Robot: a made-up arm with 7 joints. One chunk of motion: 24 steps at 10 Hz.
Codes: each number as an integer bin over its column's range. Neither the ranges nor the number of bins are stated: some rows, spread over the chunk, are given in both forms.
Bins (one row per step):
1: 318 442 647 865 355 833 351
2: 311 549 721 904 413 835 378
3: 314 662 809 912 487 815 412
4: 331 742 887 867 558 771 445
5: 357 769 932 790 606 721 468
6: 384 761 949 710 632 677 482
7: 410 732 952 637 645 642 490
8: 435 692 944 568 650 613 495
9: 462 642 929 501 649 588 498
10: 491 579 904 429 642 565 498
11: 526 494 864 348 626 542 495
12: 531 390 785 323 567 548 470
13: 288 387 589 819 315 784 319
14: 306 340 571 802 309 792 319
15: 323 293 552 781 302 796 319
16: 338 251 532 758 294 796 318
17: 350 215 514 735 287 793 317
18: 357 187 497 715 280 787 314
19: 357 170 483 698 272 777 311
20: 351 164 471 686 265 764 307
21: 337 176 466 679 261 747 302
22: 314 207 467 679 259 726 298
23: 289 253 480 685 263 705 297
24: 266 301 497 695 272 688 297
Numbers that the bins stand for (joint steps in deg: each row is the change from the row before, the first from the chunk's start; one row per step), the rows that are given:
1: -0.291 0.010 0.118 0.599 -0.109 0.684 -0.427
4: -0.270 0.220 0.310 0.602 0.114 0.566 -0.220
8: -0.103 0.185 0.356 0.153 0.216 0.266 -0.110
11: 0.042 0.046 0.292 -0.177 0.189 0.131 -0.110
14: -0.310 -0.062 0.057 0.504 -0.160 0.606 -0.497
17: -0.239 -0.149 0.012 0.404 -0.184 0.608 -0.502
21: -0.260 -0.177 -0.027 0.320 -0.213 0.521 -0.535
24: -0.374 -0.089 -0.002 0.344 -0.201 0.409 -0.546
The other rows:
2: -0.302 0.085 0.177 0.657 -0.045 0.688 -0.368
3: -0.297 0.164 0.248 0.669 0.036 0.650 -0.293
5: -0.228 0.239 0.346 0.486 0.167 0.471 -0.169
6: -0.185 0.233 0.360 0.366 0.196 0.388 -0.139
7: -0.143 0.213 0.362 0.256 0.210 0.321 -0.121
9: -0.060 0.150 0.344 0.052 0.215 0.218 -0.103
10: -0.014 0.106 0.324 -0.056 0.207 0.175 -0.103
12: 0.050 -0.027 0.229 -0.215 0.124 0.142 -0.165
13: -0.339 -0.029 0.072 0.530 -0.153 0.591 -0.497
15: -0.283 -0.095 0.042 0.473 -0.167 0.614 -0.497
16: -0.259 -0.124 0.026 0.438 -0.176 0.614 -0.500
18: -0.228 -0.169 -0.002 0.374 -0.192 0.597 -0.509
19: -0.228 -0.181 -0.013 0.348 -0.201 0.578 -0.515
20: -0.238 -0.185 -0.023 0.330 -0.208 0.553 -0.524
22: -0.297 -0.155 -0.026 0.320 -0.215 0.481 -0.544
23: -0.337 -0.123 -0.016 0.329 -0.210 0.441 -0.546

